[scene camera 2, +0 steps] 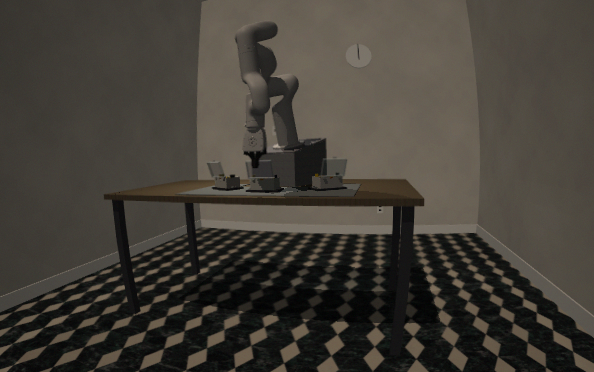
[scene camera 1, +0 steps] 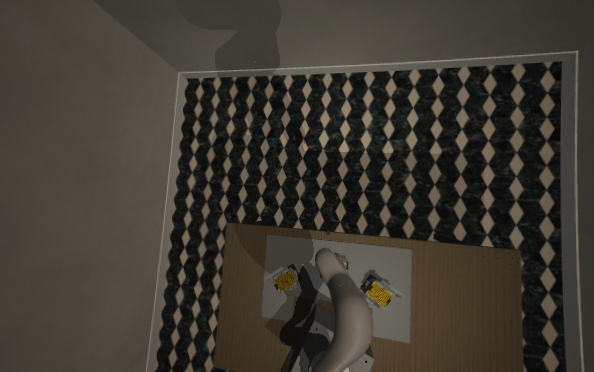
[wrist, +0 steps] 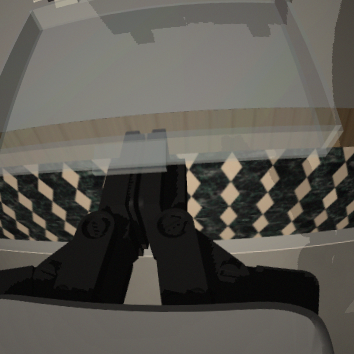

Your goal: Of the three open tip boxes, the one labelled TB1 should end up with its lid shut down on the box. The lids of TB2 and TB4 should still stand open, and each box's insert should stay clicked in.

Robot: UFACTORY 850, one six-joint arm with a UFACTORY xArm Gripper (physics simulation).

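Note:
Three tip boxes stand on a grey mat (scene camera 1: 387, 324) (scene camera 2: 200, 190); their labels are too small to read. The middle box (scene camera 2: 265, 184) is mostly hidden by the arm in scene camera 1. Its clear lid (scene camera 2: 267, 170) (wrist: 170, 75) stands open. My gripper (scene camera 2: 255, 166) (wrist: 151, 155) is shut and empty, its fingertips high at this lid and seen through the lid's edge tab in the wrist view; contact cannot be told. Another box (scene camera 1: 379, 294) (scene camera 2: 227, 182) and a third box (scene camera 1: 284, 281) (scene camera 2: 328, 181) have open lids and show yellow tip inserts in scene camera 1.
The mat lies on a wooden table (scene camera 1: 465, 300) (scene camera 2: 387, 186). The robot's grey pedestal (scene camera 2: 311, 162) stands behind the boxes in scene camera 2. The arm (scene camera 1: 350, 310) (scene camera 2: 257, 95) reaches over the mat from the pedestal side, between the two outer boxes.

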